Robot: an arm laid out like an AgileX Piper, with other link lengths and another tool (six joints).
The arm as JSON. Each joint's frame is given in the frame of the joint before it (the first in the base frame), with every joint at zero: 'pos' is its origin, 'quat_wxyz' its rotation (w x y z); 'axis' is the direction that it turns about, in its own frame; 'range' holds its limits. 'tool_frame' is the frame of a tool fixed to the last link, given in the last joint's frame.
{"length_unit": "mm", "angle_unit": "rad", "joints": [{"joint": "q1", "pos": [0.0, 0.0, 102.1], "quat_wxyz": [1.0, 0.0, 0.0, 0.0], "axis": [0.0, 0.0, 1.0], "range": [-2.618, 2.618]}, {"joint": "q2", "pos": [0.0, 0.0, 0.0], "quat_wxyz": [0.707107, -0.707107, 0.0, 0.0], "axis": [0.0, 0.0, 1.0], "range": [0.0, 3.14]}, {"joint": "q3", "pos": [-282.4, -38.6, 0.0], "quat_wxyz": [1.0, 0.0, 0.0, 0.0], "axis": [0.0, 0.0, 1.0], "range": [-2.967, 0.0]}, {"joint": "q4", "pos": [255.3, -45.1, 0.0], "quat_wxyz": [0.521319, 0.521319, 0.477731, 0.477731], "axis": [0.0, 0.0, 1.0], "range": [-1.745, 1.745]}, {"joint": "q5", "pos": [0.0, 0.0, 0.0], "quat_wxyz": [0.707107, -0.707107, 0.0, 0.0], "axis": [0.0, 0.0, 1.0], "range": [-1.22, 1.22]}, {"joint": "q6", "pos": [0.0, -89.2, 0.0], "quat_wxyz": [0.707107, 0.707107, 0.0, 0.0], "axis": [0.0, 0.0, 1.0], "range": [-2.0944, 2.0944]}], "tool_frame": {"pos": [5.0, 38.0, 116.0], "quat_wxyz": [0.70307, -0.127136, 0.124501, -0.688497]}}
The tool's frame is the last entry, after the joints.
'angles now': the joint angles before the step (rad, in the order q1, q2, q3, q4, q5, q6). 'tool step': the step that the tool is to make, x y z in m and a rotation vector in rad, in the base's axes. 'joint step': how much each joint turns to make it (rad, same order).
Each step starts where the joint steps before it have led.
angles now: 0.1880, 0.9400, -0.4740, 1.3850, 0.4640, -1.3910
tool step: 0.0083, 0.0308, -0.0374, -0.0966, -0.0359, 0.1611
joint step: 0.1051, 0.2080, -0.0031, 0.3220, -0.0031, -0.4889
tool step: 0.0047, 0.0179, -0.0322, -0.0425, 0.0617, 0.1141
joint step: 0.0179, 0.1812, -0.0440, 0.0262, 0.0721, -0.1162
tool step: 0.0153, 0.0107, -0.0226, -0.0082, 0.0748, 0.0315
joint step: 0.0012, 0.1549, -0.0687, 0.0014, 0.0339, -0.0134
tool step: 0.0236, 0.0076, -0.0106, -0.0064, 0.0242, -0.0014
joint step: -0.0001, 0.1118, -0.0872, 0.0013, 0.0000, 0.0007
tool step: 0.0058, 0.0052, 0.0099, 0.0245, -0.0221, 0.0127
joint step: -0.0001, 0.0052, -0.0299, 0.0025, 0.0212, -0.0007
